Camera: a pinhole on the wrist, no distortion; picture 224 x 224 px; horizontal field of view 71.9 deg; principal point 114.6 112.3 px. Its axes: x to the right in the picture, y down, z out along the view. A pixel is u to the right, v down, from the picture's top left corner.
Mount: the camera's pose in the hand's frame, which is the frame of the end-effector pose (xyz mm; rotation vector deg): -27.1 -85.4 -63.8 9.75 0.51 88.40
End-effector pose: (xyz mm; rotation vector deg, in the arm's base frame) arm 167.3 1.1 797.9 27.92 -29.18 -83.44
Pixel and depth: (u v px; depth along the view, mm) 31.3 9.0 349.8
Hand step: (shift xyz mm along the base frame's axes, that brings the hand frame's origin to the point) -380.6 -257.3 8.8
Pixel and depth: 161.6 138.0 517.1
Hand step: -270.3 48.5 388.8
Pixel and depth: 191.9 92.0 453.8
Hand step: -161.7 -86.5 378.9
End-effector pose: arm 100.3 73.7 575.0 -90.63 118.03 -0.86
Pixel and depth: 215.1 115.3 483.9
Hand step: 23.4 167.8 -451.3
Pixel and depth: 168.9 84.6 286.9
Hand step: 97.7 10.4 -210.5
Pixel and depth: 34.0 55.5 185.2
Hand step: 213.1 -84.4 -45.1
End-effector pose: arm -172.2 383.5 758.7 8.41 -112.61 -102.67
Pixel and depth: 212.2 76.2 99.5
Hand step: -31.5 26.6 -31.2
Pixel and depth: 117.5 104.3 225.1
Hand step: -97.7 125.3 -103.5
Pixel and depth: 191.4 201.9 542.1
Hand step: 50.0 611.0 36.4
